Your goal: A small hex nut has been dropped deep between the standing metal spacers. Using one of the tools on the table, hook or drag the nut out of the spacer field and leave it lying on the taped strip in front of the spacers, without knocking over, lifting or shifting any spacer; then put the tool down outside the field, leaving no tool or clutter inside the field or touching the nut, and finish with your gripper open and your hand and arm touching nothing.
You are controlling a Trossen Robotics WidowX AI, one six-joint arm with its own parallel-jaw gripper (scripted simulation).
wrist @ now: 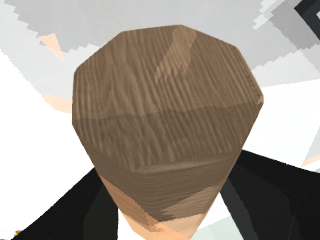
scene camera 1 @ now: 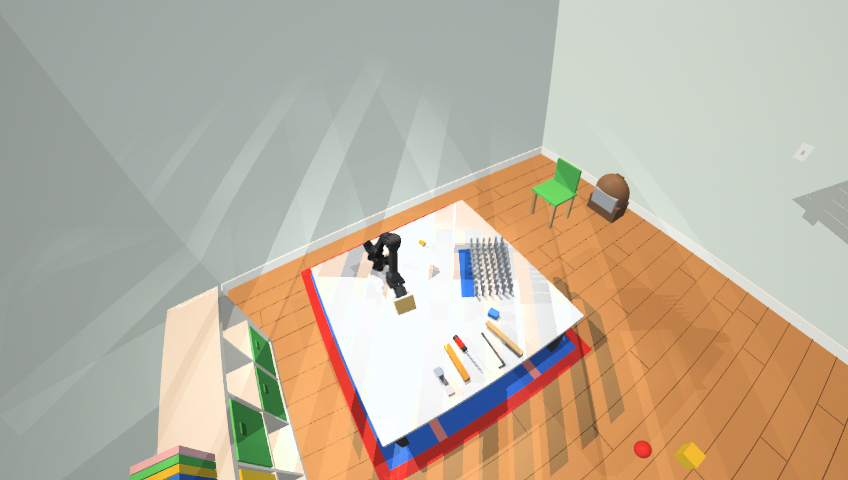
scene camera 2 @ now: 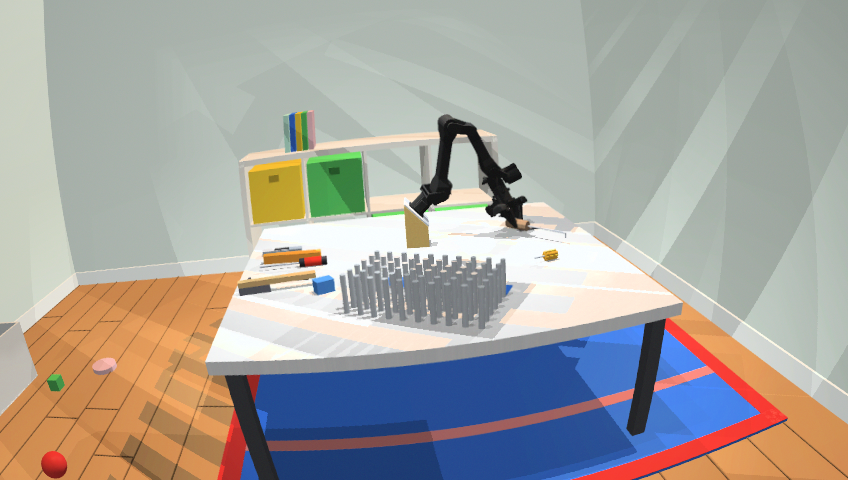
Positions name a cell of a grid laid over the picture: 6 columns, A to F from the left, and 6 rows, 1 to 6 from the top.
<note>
In view: my gripper (scene camera 2: D3).
My gripper shows as well in the wrist view (wrist: D5).
</note>
